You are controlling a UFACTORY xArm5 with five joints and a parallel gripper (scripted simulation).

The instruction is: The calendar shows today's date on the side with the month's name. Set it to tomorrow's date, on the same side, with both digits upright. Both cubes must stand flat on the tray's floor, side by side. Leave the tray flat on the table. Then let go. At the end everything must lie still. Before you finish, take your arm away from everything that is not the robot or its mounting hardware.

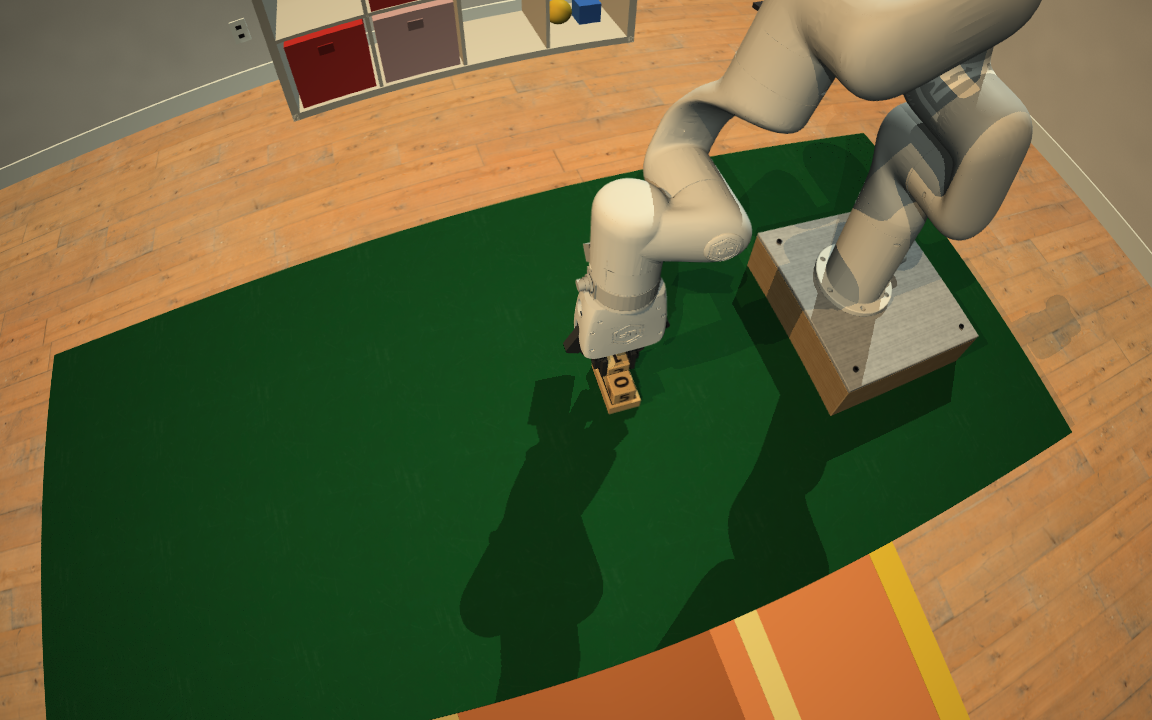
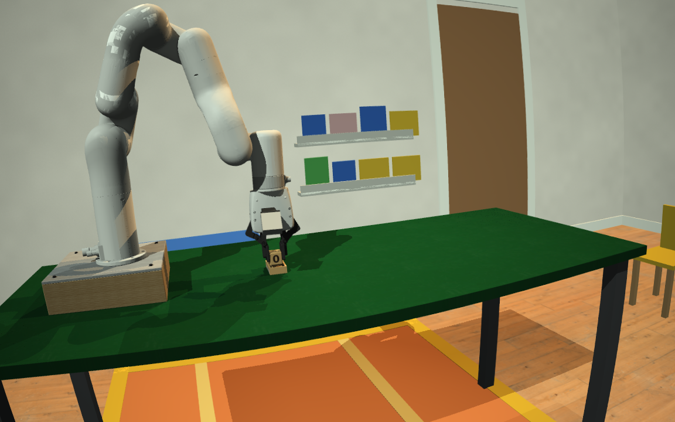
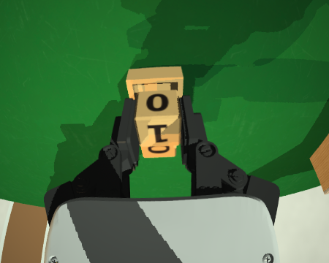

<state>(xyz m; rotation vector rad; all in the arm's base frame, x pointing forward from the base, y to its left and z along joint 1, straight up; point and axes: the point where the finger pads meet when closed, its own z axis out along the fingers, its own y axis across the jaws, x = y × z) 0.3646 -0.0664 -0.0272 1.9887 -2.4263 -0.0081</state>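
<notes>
My hand is 40 mm above the wooden tray and 20 mm to the right of it. Also, from my hand: date cube: 30 mm to the left, 30 mm below, 10 mm ahead.
</notes>
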